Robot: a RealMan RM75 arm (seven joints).
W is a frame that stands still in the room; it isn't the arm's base.
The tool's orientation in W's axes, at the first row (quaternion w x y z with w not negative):
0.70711, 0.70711, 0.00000, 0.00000
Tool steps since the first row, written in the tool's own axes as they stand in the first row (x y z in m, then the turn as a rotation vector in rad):
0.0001, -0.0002, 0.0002, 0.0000, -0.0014, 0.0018
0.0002, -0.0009, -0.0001, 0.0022, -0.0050, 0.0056
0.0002, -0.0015, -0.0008, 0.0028, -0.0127, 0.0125
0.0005, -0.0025, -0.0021, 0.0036, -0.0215, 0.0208
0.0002, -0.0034, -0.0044, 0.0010, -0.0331, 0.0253
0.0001, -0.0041, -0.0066, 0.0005, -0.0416, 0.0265
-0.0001, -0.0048, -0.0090, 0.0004, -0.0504, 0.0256
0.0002, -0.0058, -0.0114, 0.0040, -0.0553, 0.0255
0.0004, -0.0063, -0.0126, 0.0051, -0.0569, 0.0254
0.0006, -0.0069, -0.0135, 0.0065, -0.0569, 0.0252
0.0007, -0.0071, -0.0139, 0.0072, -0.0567, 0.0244
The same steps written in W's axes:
0.0001, -0.0002, -0.0002, 0.0000, -0.0018, -0.0014
0.0002, 0.0001, -0.0009, 0.0022, -0.0056, -0.0050
0.0002, 0.0008, -0.0015, 0.0028, -0.0125, -0.0127
0.0005, 0.0021, -0.0025, 0.0036, -0.0208, -0.0215
0.0002, 0.0044, -0.0034, 0.0010, -0.0253, -0.0331
0.0001, 0.0066, -0.0041, 0.0005, -0.0265, -0.0416
-0.0001, 0.0090, -0.0048, 0.0004, -0.0256, -0.0504
0.0002, 0.0114, -0.0058, 0.0040, -0.0255, -0.0553
0.0004, 0.0126, -0.0063, 0.0051, -0.0254, -0.0569
0.0006, 0.0135, -0.0069, 0.0065, -0.0252, -0.0569
0.0007, 0.0139, -0.0071, 0.0072, -0.0244, -0.0567

